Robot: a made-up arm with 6 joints. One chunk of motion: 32 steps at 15 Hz.
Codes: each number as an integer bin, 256 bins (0 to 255) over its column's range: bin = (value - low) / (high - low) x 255, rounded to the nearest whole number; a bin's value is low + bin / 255 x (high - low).
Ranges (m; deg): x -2.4..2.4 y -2.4..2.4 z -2.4..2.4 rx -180..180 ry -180..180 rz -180..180
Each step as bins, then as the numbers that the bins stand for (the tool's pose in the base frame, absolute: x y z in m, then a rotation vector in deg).
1 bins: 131 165 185 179 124 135
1 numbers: 0.0659 0.7059 1.0824 72.71 -4.94 10.59
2 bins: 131 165 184 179 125 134
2 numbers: 0.0659 0.7059 1.0635 72.71 -3.53 9.18
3 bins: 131 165 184 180 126 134
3 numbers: 0.0659 0.7059 1.0635 74.12 -2.12 9.18
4 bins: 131 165 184 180 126 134
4 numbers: 0.0659 0.7059 1.0635 74.12 -2.12 9.18
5 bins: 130 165 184 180 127 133
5 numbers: 0.0471 0.7059 1.0635 74.12 -0.71 7.76
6 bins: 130 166 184 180 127 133
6 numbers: 0.0471 0.7247 1.0635 74.12 -0.71 7.76
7 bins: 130 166 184 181 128 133
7 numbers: 0.0471 0.7247 1.0635 75.53 0.71 7.76
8 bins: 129 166 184 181 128 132
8 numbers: 0.0282 0.7247 1.0635 75.53 0.71 6.35
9 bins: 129 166 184 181 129 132
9 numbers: 0.0282 0.7247 1.0635 75.53 2.12 6.35
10 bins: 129 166 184 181 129 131
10 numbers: 0.0282 0.7247 1.0635 75.53 2.12 4.94
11 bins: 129 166 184 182 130 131
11 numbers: 0.0282 0.7247 1.0635 76.94 3.53 4.94
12 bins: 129 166 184 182 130 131
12 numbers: 0.0282 0.7247 1.0635 76.94 3.53 4.94
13 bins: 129 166 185 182 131 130
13 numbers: 0.0282 0.7247 1.0824 76.94 4.94 3.53
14 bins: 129 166 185 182 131 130
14 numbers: 0.0282 0.7247 1.0824 76.94 4.94 3.53
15 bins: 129 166 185 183 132 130
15 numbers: 0.0282 0.7247 1.0824 78.35 6.35 3.53
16 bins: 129 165 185 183 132 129
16 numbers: 0.0282 0.7059 1.0824 78.35 6.35 2.12
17 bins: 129 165 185 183 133 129
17 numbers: 0.0282 0.7059 1.0824 78.35 7.76 2.12
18 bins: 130 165 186 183 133 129
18 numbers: 0.0471 0.7059 1.1012 78.35 7.76 2.12
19 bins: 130 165 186 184 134 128
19 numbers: 0.0471 0.7059 1.1012 79.76 9.18 0.71
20 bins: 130 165 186 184 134 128
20 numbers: 0.0471 0.7059 1.1012 79.76 9.18 0.71
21 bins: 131 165 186 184 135 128
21 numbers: 0.0659 0.7059 1.1012 79.76 10.59 0.71
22 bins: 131 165 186 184 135 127
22 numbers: 0.0659 0.7059 1.1012 79.76 10.59 -0.71
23 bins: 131 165 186 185 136 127
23 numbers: 0.0659 0.7059 1.1012 81.18 12.00 -0.71
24 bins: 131 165 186 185 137 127
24 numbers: 0.0659 0.7059 1.1012 81.18 13.41 -0.71
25 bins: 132 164 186 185 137 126
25 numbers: 0.0847 0.6871 1.1012 81.18 13.41 -2.12
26 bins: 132 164 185 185 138 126
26 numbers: 0.0847 0.6871 1.0824 81.18 14.82 -2.12
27 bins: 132 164 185 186 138 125
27 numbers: 0.0847 0.6871 1.0824 82.59 14.82 -3.53
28 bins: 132 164 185 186 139 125
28 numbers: 0.0847 0.6871 1.0824 82.59 16.24 -3.53
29 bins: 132 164 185 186 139 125
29 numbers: 0.0847 0.6871 1.0824 82.59 16.24 -3.53
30 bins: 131 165 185 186 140 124
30 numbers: 0.0659 0.7059 1.0824 82.59 17.65 -4.94
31 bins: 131 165 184 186 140 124
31 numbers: 0.0659 0.7059 1.0635 82.59 17.65 -4.94
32 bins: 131 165 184 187 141 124
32 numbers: 0.0659 0.7059 1.0635 84.00 19.06 -4.94
